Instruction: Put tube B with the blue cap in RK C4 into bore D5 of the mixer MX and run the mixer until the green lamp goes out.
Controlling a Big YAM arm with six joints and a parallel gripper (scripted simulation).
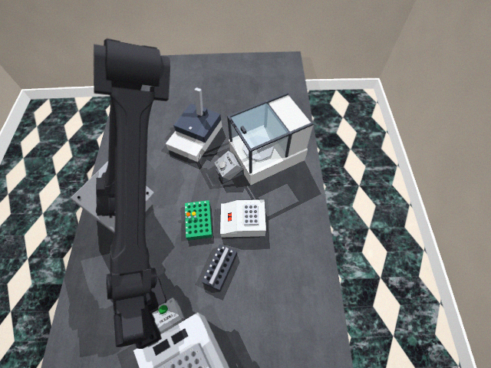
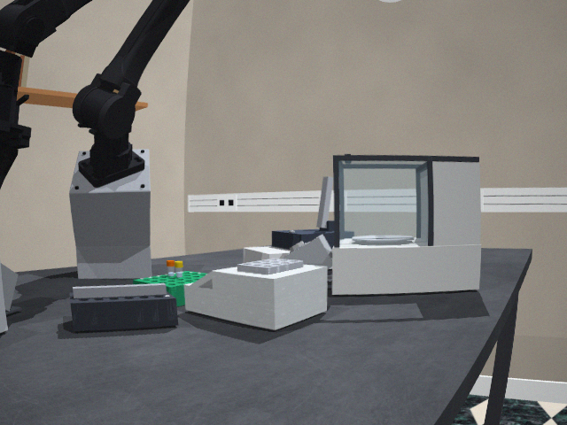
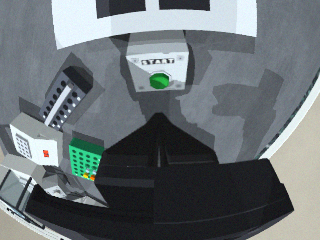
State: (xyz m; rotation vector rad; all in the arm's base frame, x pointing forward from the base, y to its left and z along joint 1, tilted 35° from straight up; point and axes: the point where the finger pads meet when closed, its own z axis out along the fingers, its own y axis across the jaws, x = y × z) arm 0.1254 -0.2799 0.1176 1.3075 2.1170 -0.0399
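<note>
My gripper is now 9 cm above the green start key. The rest, counted from my hand: orange-capped tube: 7 cm ahead, 29 cm to the left, 13 cm below; then dark magnet block: 17 cm ahead, 11 cm to the left, 14 cm below; then tube B: 6 cm ahead, 20 cm to the right.
</note>
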